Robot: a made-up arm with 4 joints.
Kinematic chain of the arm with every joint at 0, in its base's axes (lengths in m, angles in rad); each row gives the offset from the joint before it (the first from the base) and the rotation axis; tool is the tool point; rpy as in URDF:
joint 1: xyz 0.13 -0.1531 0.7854 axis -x
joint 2: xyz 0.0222 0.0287 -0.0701 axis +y
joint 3: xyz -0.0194 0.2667 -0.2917 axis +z
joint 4: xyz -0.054 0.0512 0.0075 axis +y
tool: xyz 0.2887 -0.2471 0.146 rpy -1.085 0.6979 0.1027
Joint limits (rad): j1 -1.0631..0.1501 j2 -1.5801..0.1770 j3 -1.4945..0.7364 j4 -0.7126..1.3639
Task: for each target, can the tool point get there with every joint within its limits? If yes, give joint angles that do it. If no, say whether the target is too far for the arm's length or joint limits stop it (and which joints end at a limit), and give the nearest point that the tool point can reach.
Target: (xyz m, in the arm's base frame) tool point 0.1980 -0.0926 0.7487
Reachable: yes | joints -0.1298 -1.2175 -0.4141 -0.4158
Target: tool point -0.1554 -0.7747 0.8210
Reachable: no: joint limits stop it (at a limit: joint 1, joint 2) | nearest point 0.0047 -0.2011 0.5511 | short by 0.654 m
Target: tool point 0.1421 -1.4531 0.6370
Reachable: no: too far | nearest point 0.1417 -0.2430 0.4436 | short by 1.225 m
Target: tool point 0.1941 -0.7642 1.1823
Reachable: no: joint limits stop it (at a limit: joint 1, joint 2) | nearest point 0.3345 -0.2461 1.0694 | short by 0.549 m
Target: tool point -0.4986 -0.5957 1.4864
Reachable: no: too far | nearest point -0.0514 -0.0341 0.9614 | short by 0.889 m
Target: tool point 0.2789 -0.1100 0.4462
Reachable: yes | joints -0.2283 -0.6525 -1.0742 0.4909
